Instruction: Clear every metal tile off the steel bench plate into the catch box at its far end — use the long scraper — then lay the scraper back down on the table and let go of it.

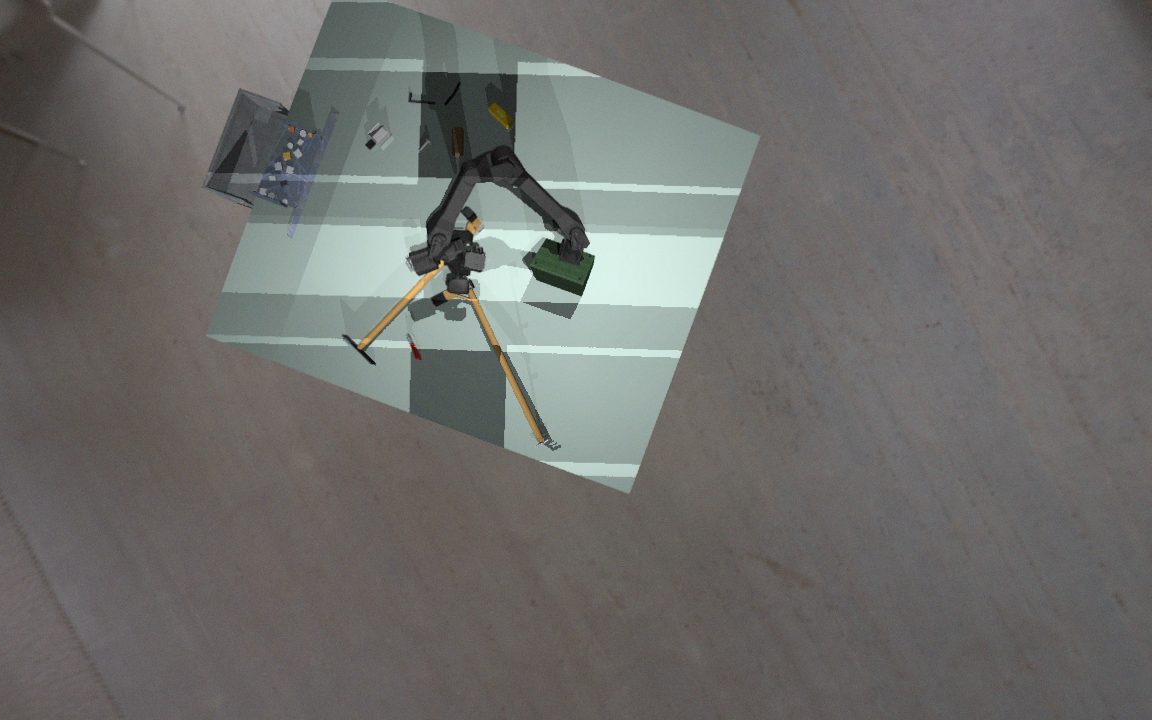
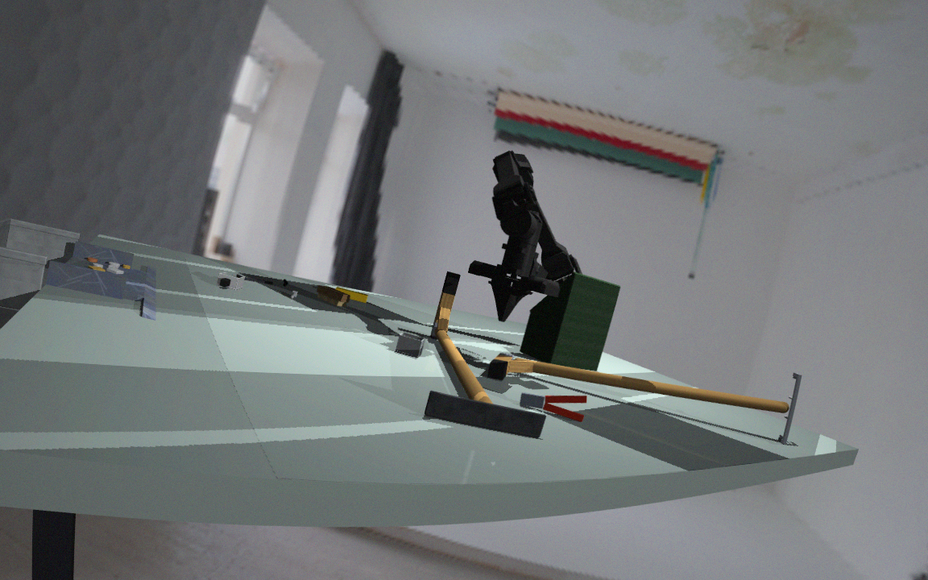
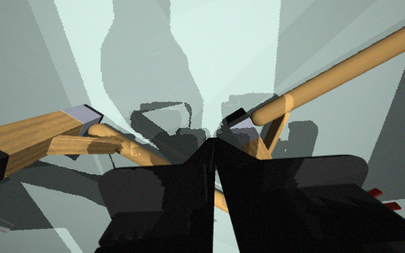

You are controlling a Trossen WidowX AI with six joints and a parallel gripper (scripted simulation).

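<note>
The long scraper is 160 mm ahead of my gripper tip, 90 mm to the left of it and 20 mm below it. From my gripper tip the other things lie so: wooden block 180 mm ahead, 410 mm to the right, 70 mm below; small grey box 200 mm ahead, 20 mm to the left, 70 mm below; red-handled tool 120 mm ahead, 290 mm to the left, 70 mm below.
</note>
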